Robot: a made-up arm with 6 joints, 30 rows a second.
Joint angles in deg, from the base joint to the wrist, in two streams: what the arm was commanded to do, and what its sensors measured. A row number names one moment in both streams.
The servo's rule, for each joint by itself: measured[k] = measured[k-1] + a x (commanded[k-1-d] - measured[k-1]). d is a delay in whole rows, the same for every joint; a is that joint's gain. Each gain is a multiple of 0.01, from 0.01 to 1. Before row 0 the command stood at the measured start. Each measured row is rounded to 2 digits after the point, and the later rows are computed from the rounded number. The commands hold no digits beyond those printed.
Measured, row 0:
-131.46 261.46 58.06 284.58 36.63 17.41
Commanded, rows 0 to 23:
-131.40 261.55 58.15 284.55 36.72 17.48
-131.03 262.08 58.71 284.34 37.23 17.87
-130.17 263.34 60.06 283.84 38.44 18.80
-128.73 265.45 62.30 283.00 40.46 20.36
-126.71 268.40 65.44 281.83 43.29 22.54
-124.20 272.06 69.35 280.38 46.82 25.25
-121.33 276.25 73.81 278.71 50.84 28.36
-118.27 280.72 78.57 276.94 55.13 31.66
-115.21 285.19 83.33 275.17 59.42 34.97
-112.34 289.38 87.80 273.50 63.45 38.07
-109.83 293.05 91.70 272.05 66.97 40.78
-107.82 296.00 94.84 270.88 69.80 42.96
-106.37 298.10 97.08 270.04 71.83 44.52
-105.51 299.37 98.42 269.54 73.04 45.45
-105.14 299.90 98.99 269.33 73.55 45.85
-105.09 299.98 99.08 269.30 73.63 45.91
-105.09 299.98 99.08 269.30 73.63 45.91
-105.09 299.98 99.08 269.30 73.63 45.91
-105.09 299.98 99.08 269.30 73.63 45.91
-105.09 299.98 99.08 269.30 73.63 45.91
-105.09 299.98 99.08 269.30 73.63 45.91
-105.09 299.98 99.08 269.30 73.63 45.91
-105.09 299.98 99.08 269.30 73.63 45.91
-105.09 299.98 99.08 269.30 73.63 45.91
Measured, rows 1 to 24:
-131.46 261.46 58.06 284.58 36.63 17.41
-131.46 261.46 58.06 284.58 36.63 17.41
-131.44 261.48 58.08 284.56 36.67 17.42
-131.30 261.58 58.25 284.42 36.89 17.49
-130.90 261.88 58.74 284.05 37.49 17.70
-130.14 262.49 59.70 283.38 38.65 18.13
-128.94 263.49 61.25 282.39 40.46 18.84
-127.28 264.95 63.44 281.10 42.94 19.87
-125.20 266.87 66.24 279.57 46.02 21.23
-122.77 269.22 69.57 277.89 49.57 22.90
-120.12 271.93 73.29 276.15 53.41 24.83
-117.40 274.90 77.21 274.45 57.33 26.95
-114.75 277.99 81.12 272.91 61.09 29.16
-112.32 281.05 84.82 271.61 64.49 31.37
-110.24 283.95 88.13 270.61 67.35 33.47
-108.58 286.57 90.91 269.93 69.57 35.39
-107.38 288.84 93.09 269.55 71.12 37.06
-106.58 290.73 94.71 269.39 72.10 38.48
-106.06 292.30 95.89 269.33 72.70 39.67
-105.72 293.61 96.75 269.31 73.06 40.67
-105.50 294.69 97.38 269.30 73.28 41.51
-105.36 295.59 97.84 269.30 73.42 42.21
-105.27 296.34 98.17 269.30 73.50 42.80
-105.21 296.96 98.42 269.30 73.55 43.30
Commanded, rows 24 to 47:
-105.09 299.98 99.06 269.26 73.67 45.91
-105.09 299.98 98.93 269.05 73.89 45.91
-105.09 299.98 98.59 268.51 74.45 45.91
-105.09 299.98 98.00 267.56 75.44 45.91
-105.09 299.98 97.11 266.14 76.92 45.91
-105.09 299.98 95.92 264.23 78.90 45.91
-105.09 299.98 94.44 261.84 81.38 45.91
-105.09 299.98 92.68 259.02 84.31 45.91
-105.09 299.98 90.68 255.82 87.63 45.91
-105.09 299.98 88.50 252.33 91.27 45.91
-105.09 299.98 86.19 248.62 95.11 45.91
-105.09 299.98 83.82 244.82 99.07 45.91
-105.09 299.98 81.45 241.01 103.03 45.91
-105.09 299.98 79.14 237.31 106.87 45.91
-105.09 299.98 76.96 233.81 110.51 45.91
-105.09 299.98 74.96 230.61 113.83 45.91
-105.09 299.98 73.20 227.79 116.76 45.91
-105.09 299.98 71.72 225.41 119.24 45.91
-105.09 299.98 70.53 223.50 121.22 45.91
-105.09 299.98 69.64 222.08 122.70 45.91
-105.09 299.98 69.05 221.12 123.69 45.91
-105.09 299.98 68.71 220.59 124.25 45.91
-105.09 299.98 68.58 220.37 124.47 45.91
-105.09 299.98 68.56 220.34 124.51 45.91
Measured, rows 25 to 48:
-105.17 297.47 98.60 269.30 73.58 43.72
-105.14 297.90 98.73 269.30 73.60 44.07
-105.12 298.25 98.82 269.27 73.63 44.36
-105.11 298.54 98.85 269.13 73.73 44.61
-105.10 298.78 98.78 268.73 74.01 44.82
-105.10 298.98 98.57 267.98 74.57 44.99
-105.10 299.15 98.18 266.80 75.49 45.14
-105.10 299.29 97.57 265.16 76.82 45.26
-105.10 299.41 96.72 263.04 78.60 45.36
-105.10 299.51 95.63 260.47 80.83 45.45
-105.10 299.59 94.29 257.49 83.48 45.52
-105.10 299.66 92.73 254.19 86.52 45.58
-105.10 299.71 90.96 250.63 89.87 45.63
-105.10 299.76 89.03 246.91 93.46 45.67
-105.10 299.80 86.98 243.13 97.19 45.71
-105.10 299.83 84.86 239.41 100.97 45.74
-105.10 299.86 82.73 235.83 104.69 45.77
-105.10 299.88 80.63 232.49 108.25 45.79
-105.10 299.90 78.62 229.48 111.57 45.81
-105.10 299.91 76.76 226.88 114.56 45.83
-105.10 299.92 75.08 224.72 117.16 45.84
-105.10 299.93 73.61 223.03 119.32 45.85
-105.10 299.94 72.38 221.81 121.02 45.86
-105.10 299.95 71.39 221.03 122.28 45.87

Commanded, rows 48 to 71:
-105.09 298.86 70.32 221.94 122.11 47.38
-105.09 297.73 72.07 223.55 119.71 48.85
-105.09 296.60 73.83 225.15 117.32 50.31
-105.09 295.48 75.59 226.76 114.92 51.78
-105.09 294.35 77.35 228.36 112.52 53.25
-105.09 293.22 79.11 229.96 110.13 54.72
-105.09 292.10 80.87 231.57 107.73 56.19
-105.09 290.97 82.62 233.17 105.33 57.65
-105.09 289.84 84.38 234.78 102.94 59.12
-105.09 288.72 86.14 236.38 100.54 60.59
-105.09 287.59 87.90 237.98 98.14 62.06
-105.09 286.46 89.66 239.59 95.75 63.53
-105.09 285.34 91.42 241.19 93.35 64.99
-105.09 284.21 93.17 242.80 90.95 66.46
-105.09 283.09 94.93 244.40 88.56 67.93
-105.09 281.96 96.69 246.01 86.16 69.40
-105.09 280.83 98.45 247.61 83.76 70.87
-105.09 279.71 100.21 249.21 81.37 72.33
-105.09 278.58 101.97 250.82 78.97 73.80
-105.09 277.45 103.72 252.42 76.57 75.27
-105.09 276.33 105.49 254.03 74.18 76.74
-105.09 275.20 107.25 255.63 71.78 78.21
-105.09 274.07 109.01 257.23 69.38 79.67
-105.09 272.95 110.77 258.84 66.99 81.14
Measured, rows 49 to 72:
-105.10 299.96 70.63 220.61 123.13 45.88
-105.10 299.96 70.07 220.44 123.67 45.88
-105.10 299.77 70.14 221.40 123.06 46.12
-105.10 299.42 70.66 222.78 121.75 46.56
-105.10 298.94 71.52 224.30 120.02 47.16
-105.10 298.35 72.62 225.87 118.03 47.90
-105.10 297.67 73.90 227.46 115.88 48.76
-105.10 296.91 75.31 229.06 113.64 49.71
-105.10 296.09 76.81 230.67 111.34 50.75
-105.10 295.22 78.38 232.27 109.00 51.85
-105.10 294.31 80.00 233.88 106.64 53.01
-105.10 293.36 81.66 235.48 104.26 54.22
-105.10 292.38 83.34 237.08 101.87 55.47
-105.10 291.37 85.05 238.69 99.48 56.76
-105.10 290.34 86.77 240.29 97.09 58.08
-105.10 289.30 88.50 241.90 94.70 59.42
-105.10 288.24 90.24 243.50 92.31 60.78
-105.10 287.17 91.98 245.11 89.91 62.16
-105.10 286.09 93.73 246.71 87.51 63.55
-105.10 285.01 95.48 248.31 85.12 64.95
-105.10 283.92 97.23 249.92 82.72 66.37
-105.10 282.82 98.98 251.52 80.32 67.79
-105.10 281.72 100.74 253.13 77.93 69.22
-105.10 280.61 102.50 254.73 75.53 70.66

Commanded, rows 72 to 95:
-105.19 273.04 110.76 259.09 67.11 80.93
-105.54 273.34 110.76 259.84 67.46 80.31
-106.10 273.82 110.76 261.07 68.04 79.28
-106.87 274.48 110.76 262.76 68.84 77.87
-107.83 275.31 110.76 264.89 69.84 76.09
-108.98 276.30 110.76 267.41 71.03 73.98
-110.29 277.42 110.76 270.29 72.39 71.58
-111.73 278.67 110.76 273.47 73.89 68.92
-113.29 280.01 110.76 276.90 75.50 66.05
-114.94 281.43 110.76 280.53 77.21 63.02
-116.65 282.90 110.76 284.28 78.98 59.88
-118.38 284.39 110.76 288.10 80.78 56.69
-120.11 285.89 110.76 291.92 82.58 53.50
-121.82 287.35 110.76 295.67 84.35 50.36
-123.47 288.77 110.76 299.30 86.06 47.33
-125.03 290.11 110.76 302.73 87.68 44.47
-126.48 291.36 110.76 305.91 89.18 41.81
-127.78 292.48 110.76 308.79 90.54 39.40
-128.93 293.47 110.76 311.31 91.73 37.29
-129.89 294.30 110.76 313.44 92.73 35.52
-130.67 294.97 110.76 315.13 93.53 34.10
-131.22 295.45 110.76 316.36 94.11 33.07
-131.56 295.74 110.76 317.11 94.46 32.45
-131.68 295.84 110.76 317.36 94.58 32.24
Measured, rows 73 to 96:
-105.10 279.50 104.26 256.33 73.13 72.10
-105.10 278.39 106.02 257.94 70.74 73.55
-105.13 277.48 107.30 258.68 69.32 74.73
-105.27 276.78 108.23 259.42 68.59 75.62
-105.56 276.28 108.91 260.48 68.38 76.21
-106.02 275.97 109.41 261.94 68.56 76.48
-106.65 275.86 109.77 263.83 69.06 76.42
-107.47 275.93 110.04 266.12 69.83 76.03
-108.46 276.18 110.23 268.79 70.83 75.32
-109.60 276.60 110.37 271.79 72.02 74.30
-110.89 277.18 110.48 275.06 73.38 72.98
-112.31 277.90 110.56 278.56 74.87 71.39
-113.83 278.75 110.61 282.22 76.47 69.55
-115.42 279.71 110.65 285.98 78.15 67.49
-117.06 280.76 110.68 289.78 79.88 65.25
-118.73 281.88 110.70 293.55 81.62 62.87
-120.39 283.05 110.72 297.23 83.35 60.38
-122.01 284.25 110.73 300.75 85.04 57.83
-123.57 285.46 110.74 304.05 86.65 55.27
-125.04 286.65 110.75 307.08 88.17 52.73
-126.40 287.81 110.75 309.79 89.56 50.26
-127.62 288.91 110.75 312.13 90.80 47.90
-128.69 289.94 110.75 314.05 91.86 45.69
-129.58 290.88 110.75 315.53 92.74 43.67

